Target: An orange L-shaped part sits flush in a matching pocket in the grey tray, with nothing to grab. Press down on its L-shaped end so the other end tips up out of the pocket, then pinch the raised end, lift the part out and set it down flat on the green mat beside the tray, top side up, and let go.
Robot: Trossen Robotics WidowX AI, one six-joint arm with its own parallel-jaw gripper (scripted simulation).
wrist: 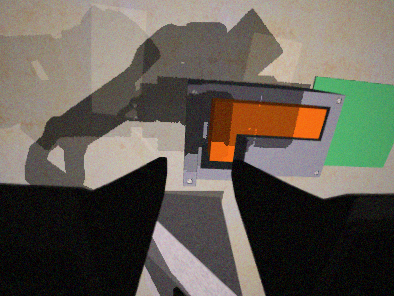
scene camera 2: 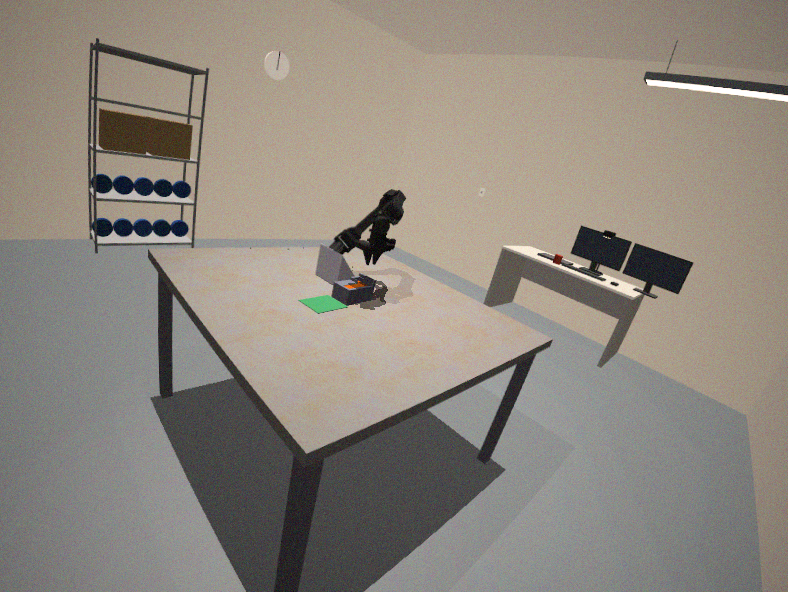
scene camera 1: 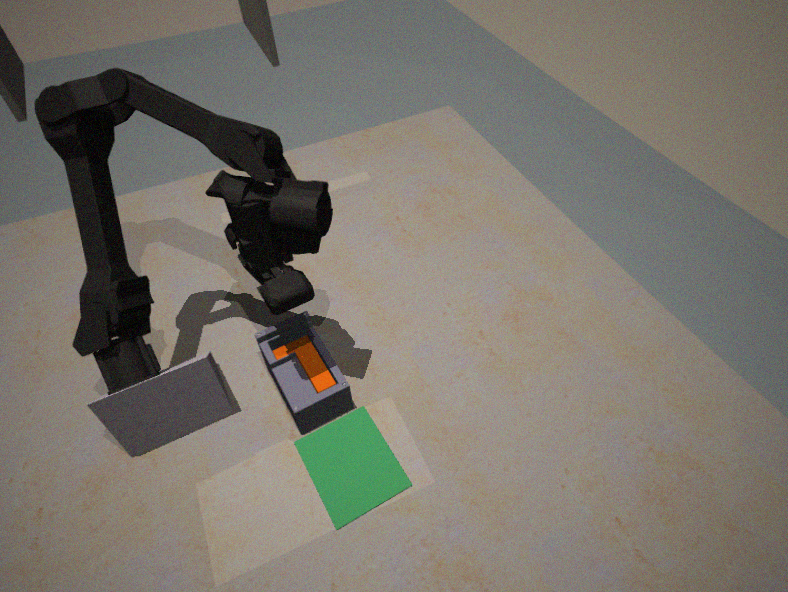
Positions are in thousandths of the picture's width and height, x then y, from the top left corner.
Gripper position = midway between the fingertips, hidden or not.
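Looking at my gripper, I find it in scene camera 1 (355,509) and in scene camera 2 (470,447). My gripper is visible in the wrist view (506,562) too.
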